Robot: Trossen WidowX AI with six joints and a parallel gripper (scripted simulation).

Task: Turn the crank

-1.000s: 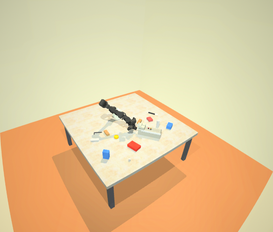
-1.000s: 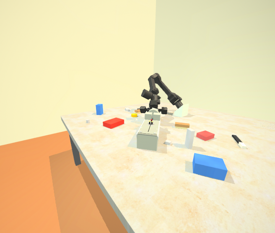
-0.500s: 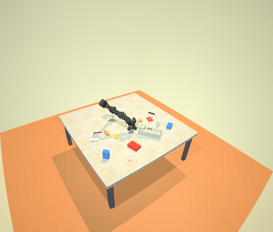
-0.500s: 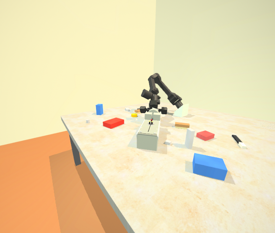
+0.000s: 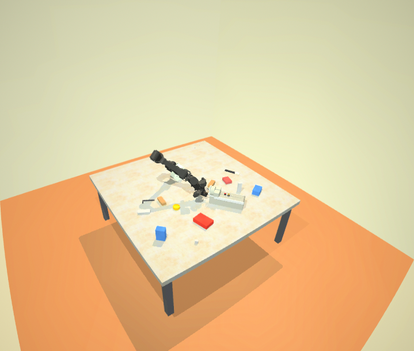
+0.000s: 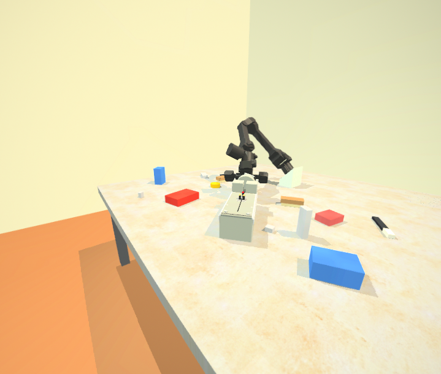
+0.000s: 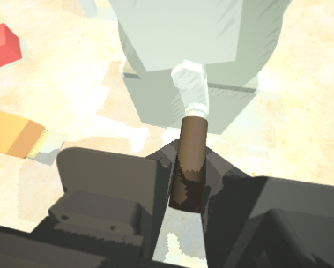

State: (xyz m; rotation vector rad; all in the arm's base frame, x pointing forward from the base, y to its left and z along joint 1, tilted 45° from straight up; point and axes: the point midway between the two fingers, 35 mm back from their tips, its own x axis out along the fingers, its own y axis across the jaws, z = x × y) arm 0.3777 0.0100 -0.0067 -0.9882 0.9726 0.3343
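Now: gripper tip 40 mm below the crank. The rest, counted from my gripper tip: brown crank handle: 10 mm behind, 10 mm to the right, 30 mm above; red pointer: 100 mm ahead, 90 mm to the left, 50 mm above; yellow disc: 40 mm behind, 250 mm to the right, 30 mm below.
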